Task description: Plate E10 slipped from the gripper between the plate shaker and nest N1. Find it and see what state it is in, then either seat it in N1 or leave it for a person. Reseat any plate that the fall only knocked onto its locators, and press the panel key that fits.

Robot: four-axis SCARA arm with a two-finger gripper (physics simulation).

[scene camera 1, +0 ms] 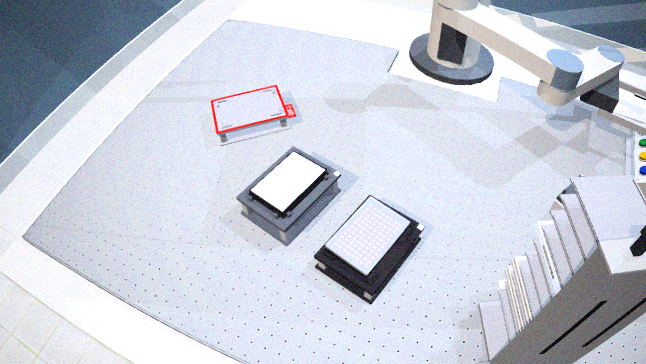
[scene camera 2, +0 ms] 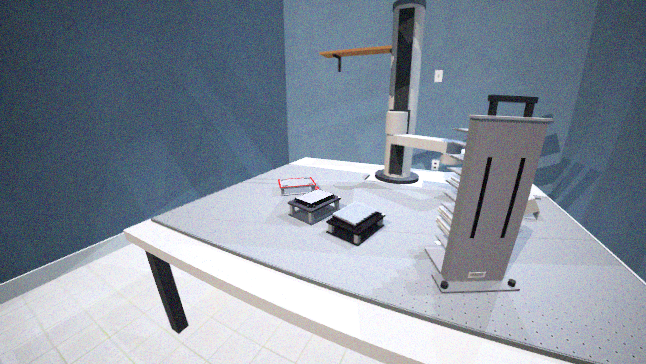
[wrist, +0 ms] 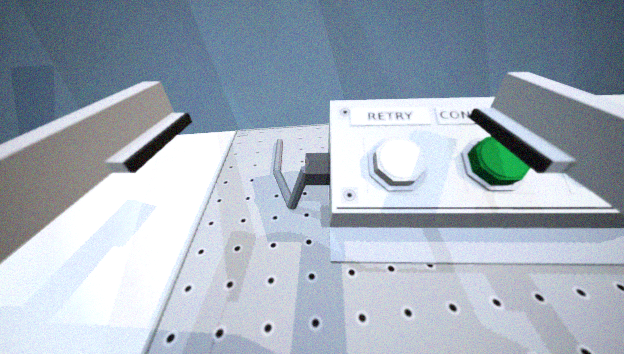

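Pixels of known places: gripper, fingertip midpoint: (wrist: 325,98); arm's base at its link origin: (scene camera 1: 451,59) (scene camera 2: 396,177).
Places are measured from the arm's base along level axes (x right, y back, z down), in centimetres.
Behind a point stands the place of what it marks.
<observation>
My gripper (wrist: 325,98) {y -13.7, x -55.2, z -10.8 cm} is open and empty, its fingers spread above the key panel (wrist: 360,150) {y -15.7, x -54.8, z -7.9 cm} (scene camera 1: 636,177) {y -33.9, x -50.2, z -6.4 cm}. The white RETRY key (wrist: 398,161) {y -17.2, x -53.3, z -8.1 cm} lies between the fingers in the wrist view; the right finger partly covers the green CONTINUE key (wrist: 495,161) {y -21.8, x -52.7, z -8.1 cm}. A white-topped plate (scene camera 1: 289,180) {y -63.8, x 19.6, z -8.0 cm} (scene camera 2: 315,197) {y -65.1, x 18.9, z -8.0 cm} sits on a grey raised base (scene camera 1: 245,196) {y -69.2, x 26.2, z -6.6 cm}. A pale plate with pinkish wells (scene camera 1: 367,235) {y -69.5, x 2.6, z -7.5 cm} (scene camera 2: 356,213) {y -70.1, x 1.8, z -7.4 cm} sits on a black base (scene camera 1: 370,282) {y -76.8, x -0.7, z -5.9 cm} (scene camera 2: 356,231) {y -77.6, x -0.7, z -5.6 cm}. Both look level. No label E10 or N1 is readable, so I cannot tell which plate or nest is which.
A red-edged raised stand (scene camera 1: 214,117) {y -51.4, x 44.9, z -5.3 cm} with a red tag stands behind the grey base. A tall grey rack (scene camera 1: 565,300) {y -83.5, x -24.4, z -29.0 cm} (scene camera 2: 496,200) {y -82.1, x -31.3, z -22.1 cm} holds several stacked plates at the right. The arm's column (scene camera 2: 416,75) {y -4.2, x -6.2, z -54.9 cm} rises at the back. A bent metal hook (wrist: 291,197) {y -11.4, x -56.7, z -2.9 cm} stands left of the panel.
</observation>
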